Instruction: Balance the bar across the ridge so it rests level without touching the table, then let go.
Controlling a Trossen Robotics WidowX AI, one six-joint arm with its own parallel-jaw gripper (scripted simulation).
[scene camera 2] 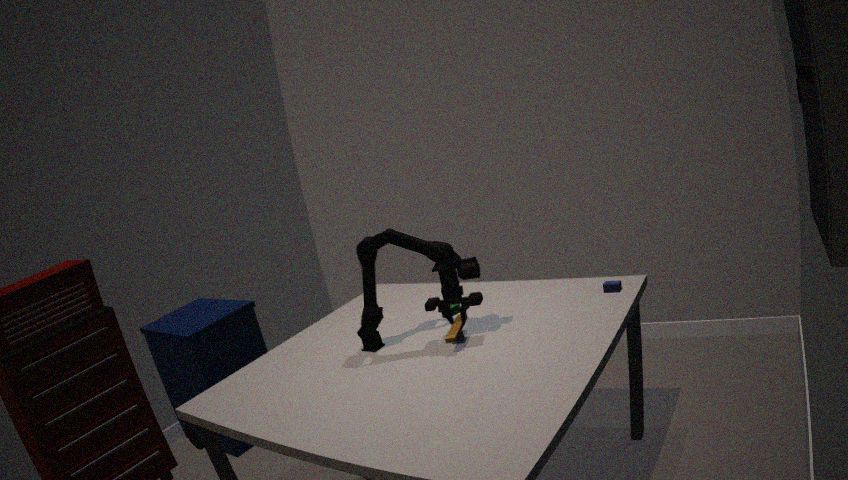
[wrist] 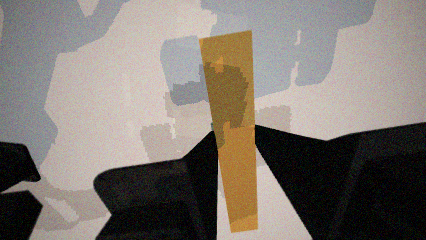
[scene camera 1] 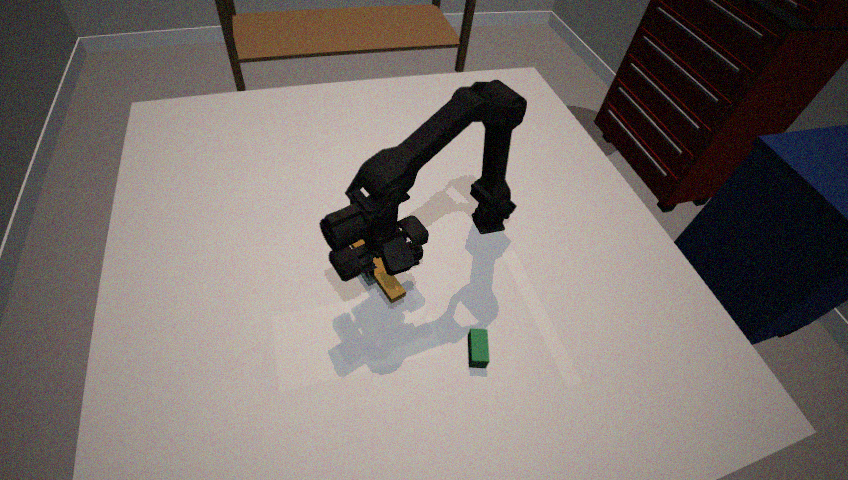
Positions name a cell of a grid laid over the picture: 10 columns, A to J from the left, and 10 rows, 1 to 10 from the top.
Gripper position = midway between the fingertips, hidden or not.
Observation:
In view: my gripper (scene camera 1: E6), a bar (scene camera 1: E6) and a green block (scene camera 1: F8).
The bar is seen too in the wrist view (wrist: F3). My gripper shows as well in scene camera 2 (scene camera 2: F7) and in the wrist view (wrist: F6). The wrist view misses the green block: it is out of frame.

